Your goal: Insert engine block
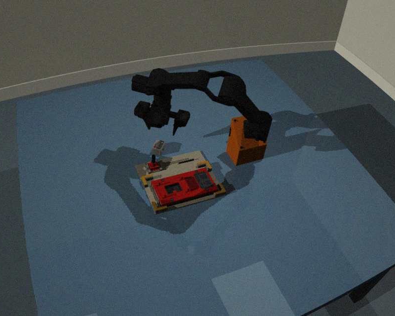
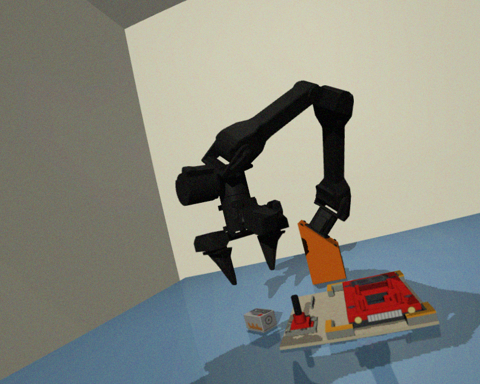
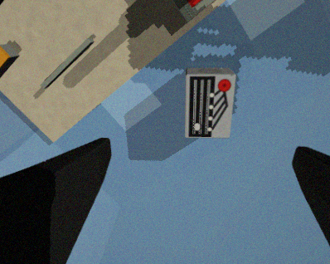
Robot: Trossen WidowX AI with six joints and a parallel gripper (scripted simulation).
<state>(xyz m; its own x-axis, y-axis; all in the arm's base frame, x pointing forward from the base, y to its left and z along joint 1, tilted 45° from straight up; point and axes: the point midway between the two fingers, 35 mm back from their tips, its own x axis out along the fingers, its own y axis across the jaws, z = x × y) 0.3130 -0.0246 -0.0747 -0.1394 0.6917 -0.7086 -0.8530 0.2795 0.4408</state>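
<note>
My gripper tip is now 8 cm above the grey engine block. The rest, counted from my gripper tip: grey base plate: 3 cm behind, 17 cm to the left, 8 cm below.
</note>
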